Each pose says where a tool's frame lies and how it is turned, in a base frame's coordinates. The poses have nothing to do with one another.
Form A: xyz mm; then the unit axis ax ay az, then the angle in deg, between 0 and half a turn.
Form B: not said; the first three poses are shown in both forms.
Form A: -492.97, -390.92, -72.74, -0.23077, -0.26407, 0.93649, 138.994
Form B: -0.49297, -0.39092, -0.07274, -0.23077, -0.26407, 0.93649, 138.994
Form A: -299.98, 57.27, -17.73, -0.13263, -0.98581, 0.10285, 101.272
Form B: -0.29998, 0.05727, -0.01773, -0.13263, -0.98581, 0.10285, 101.272
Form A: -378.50, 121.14, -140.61, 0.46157, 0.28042, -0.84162, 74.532
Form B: -0.37850, 0.12114, -0.14061, 0.46157, 0.28042, -0.84162, 74.532
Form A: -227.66, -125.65, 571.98, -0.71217, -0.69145, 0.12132, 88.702
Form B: -0.22766, -0.12565, 0.57198, -0.71217, -0.69145, 0.12132, 88.702
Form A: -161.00, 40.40, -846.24, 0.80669, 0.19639, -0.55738, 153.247
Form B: -0.16100, 0.04040, -0.84624, 0.80669, 0.19639, -0.55738, 153.247
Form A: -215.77, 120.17, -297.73, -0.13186, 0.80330, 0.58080, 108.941
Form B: -0.21577, 0.12017, -0.29773, -0.13186, 0.80330, 0.58080, 108.941
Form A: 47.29, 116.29, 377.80, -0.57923, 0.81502, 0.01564, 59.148
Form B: 0.04729, 0.11629, 0.37780, -0.57923, 0.81502, 0.01564, 59.148
